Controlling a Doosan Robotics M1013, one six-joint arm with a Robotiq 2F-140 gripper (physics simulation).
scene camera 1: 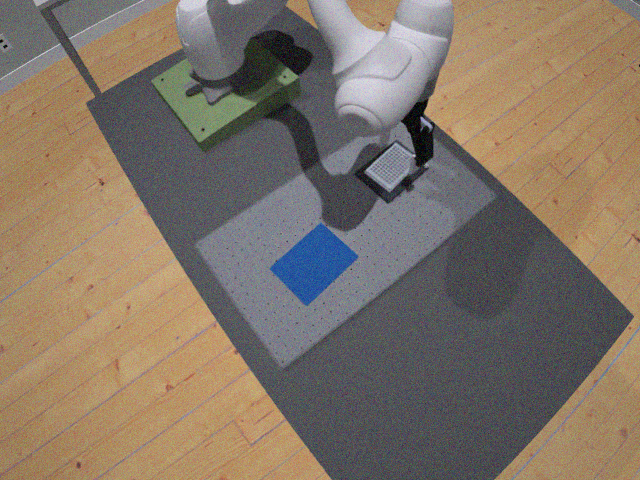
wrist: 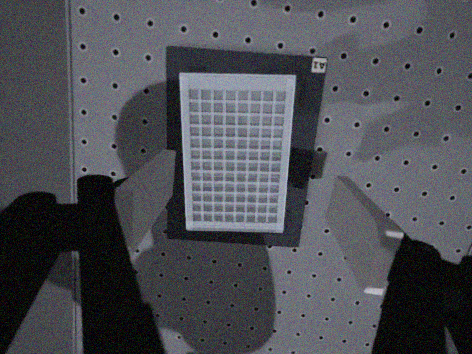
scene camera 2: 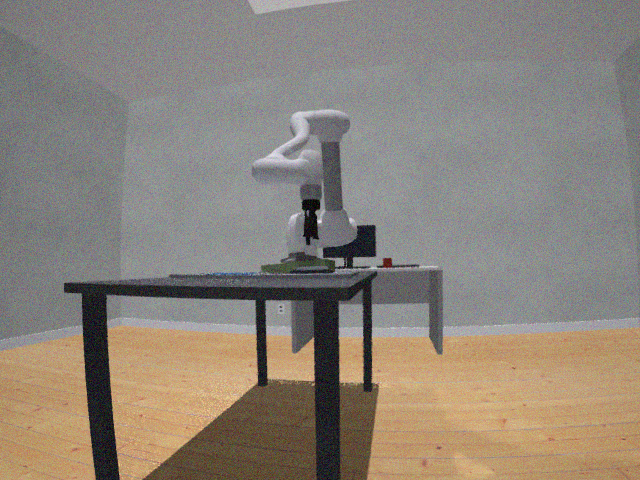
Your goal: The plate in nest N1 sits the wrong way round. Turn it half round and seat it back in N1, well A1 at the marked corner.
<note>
I see my gripper and a white well plate.
My gripper shows as well in the wrist view and in scene camera 2.
</note>
